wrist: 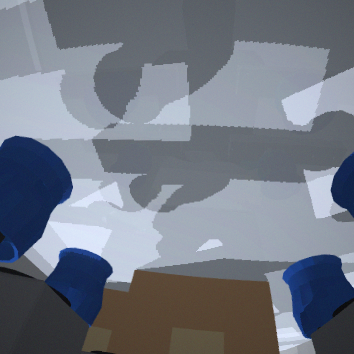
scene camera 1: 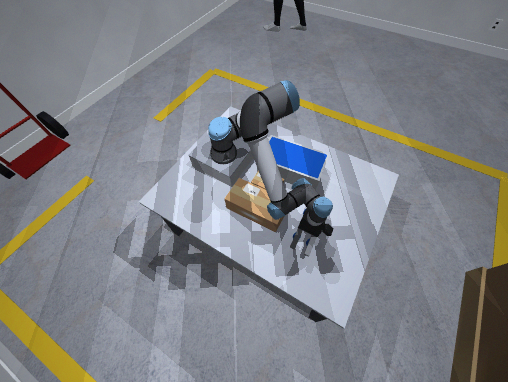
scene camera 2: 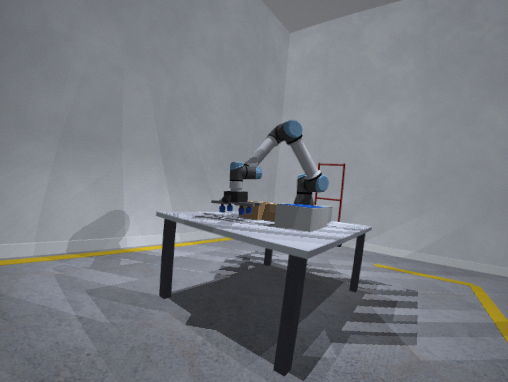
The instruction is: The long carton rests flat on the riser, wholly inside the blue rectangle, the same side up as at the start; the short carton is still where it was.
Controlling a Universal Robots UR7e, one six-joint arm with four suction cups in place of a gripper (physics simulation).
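Pixels of known places: hand, tool point: (wrist: 197, 235) (scene camera 2: 235, 212); arm's base, link origin: (scene camera 1: 223, 153).
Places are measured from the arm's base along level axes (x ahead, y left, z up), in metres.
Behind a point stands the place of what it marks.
Note:
The long carton (scene camera 1: 255, 206) @(x 0.314, y -0.223, z -0.006 m) (scene camera 2: 254, 211) @(x 0.454, y -0.143, z -0.059 m) (wrist: 200, 302) @(x 0.452, y -0.191, z -0.081 m), brown with a white label, lies flat on the table. The short carton (scene camera 1: 259, 178) @(x 0.257, y -0.062, z -0.005 m) (scene camera 2: 270, 212) @(x 0.376, y -0.073, z -0.057 m) (wrist: 116, 306) @(x 0.376, y -0.079, z -0.086 m) stands close beside it on the riser's side, partly hidden by the arm in scene camera 1. The grey riser (scene camera 2: 300, 220) @(x 0.546, y 0.197, z -0.059 m) carries the blue rectangle (scene camera 1: 300, 157) @(x 0.405, y 0.156, z 0.011 m) (scene camera 2: 306, 205) @(x 0.369, y 0.156, z 0.014 m) on its top, with no carton on it. My gripper (scene camera 1: 301, 242) (scene camera 2: 235, 209) @(x 0.590, y -0.186, z -0.069 m) (wrist: 197, 235) @(x 0.590, y -0.186, z -0.069 m) hangs low over the table beyond the long carton's end. Its blue cups point down, hold nothing and touch no carton; it is open.
The white table (scene camera 1: 377, 185) @(x 0.856, y 0.258, z -0.109 m) (scene camera 2: 345, 230) @(x 0.247, y 0.371, z -0.109 m) bears the arm's grey base block (scene camera 1: 212, 170) @(x -0.013, y -0.113, z -0.033 m). A red hand truck (scene camera 1: 40, 156) (scene camera 2: 331, 164) stands on the floor. A person's legs (scene camera 1: 277, 14) show at the back. A large brown box (scene camera 1: 492, 325) stands at the lower right.

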